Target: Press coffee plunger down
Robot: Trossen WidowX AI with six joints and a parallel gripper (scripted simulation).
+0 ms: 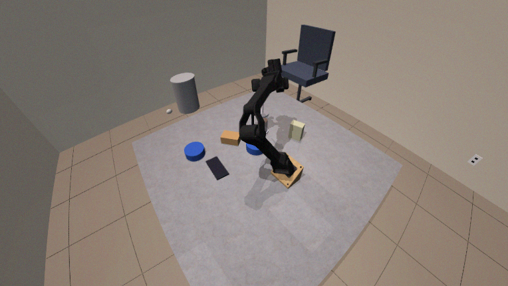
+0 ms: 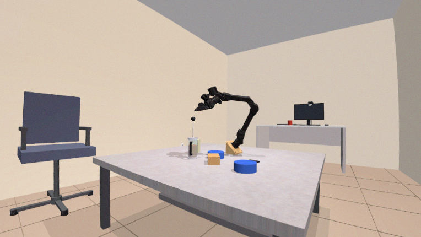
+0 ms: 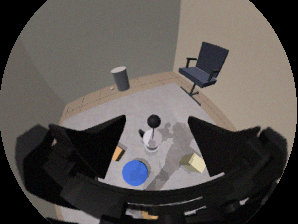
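Right now my gripper tip is 4 cm short of the glass coffee press and 20 cm above it. Round my gripper tip: orange block: 7 cm ahead, 21 cm to the left, 32 cm below; then black slab: 8 cm behind, 39 cm to the left, 34 cm below.
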